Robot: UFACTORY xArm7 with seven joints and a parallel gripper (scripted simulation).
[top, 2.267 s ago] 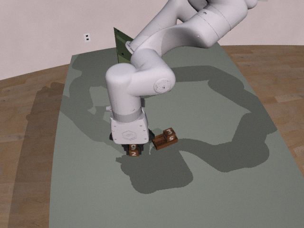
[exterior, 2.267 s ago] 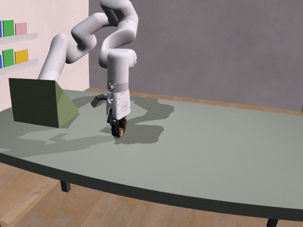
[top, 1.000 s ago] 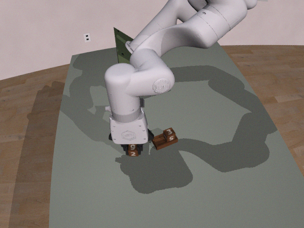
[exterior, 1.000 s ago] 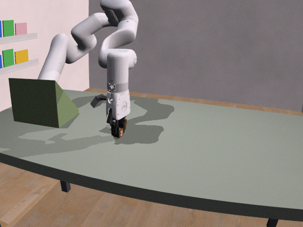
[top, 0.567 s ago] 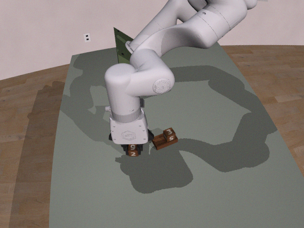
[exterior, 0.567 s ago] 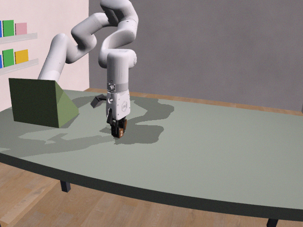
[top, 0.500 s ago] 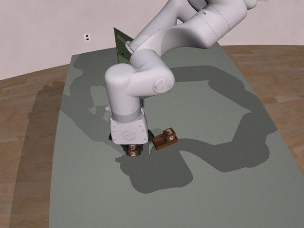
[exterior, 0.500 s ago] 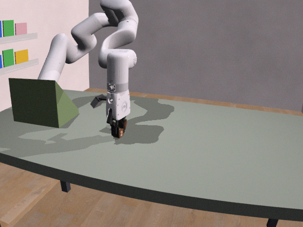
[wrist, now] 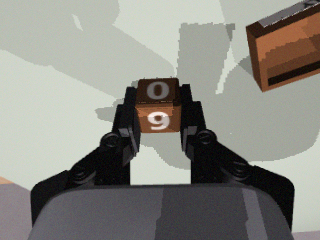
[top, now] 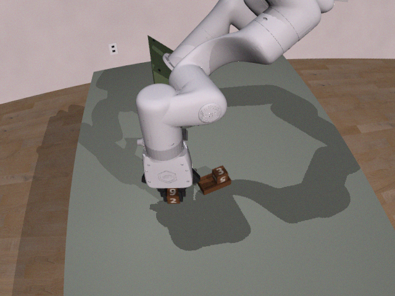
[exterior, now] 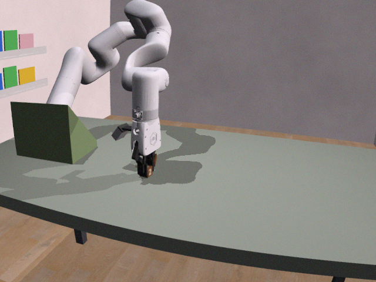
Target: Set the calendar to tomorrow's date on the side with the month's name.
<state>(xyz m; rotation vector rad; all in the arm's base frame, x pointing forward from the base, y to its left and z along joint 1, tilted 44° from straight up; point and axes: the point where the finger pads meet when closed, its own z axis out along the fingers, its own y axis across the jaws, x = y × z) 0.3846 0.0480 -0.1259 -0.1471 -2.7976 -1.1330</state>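
The brown cube is 1 cm below my hand. The rest, counted from my hand: tray (10 cm to the left, 3 cm behind, 2 cm below).
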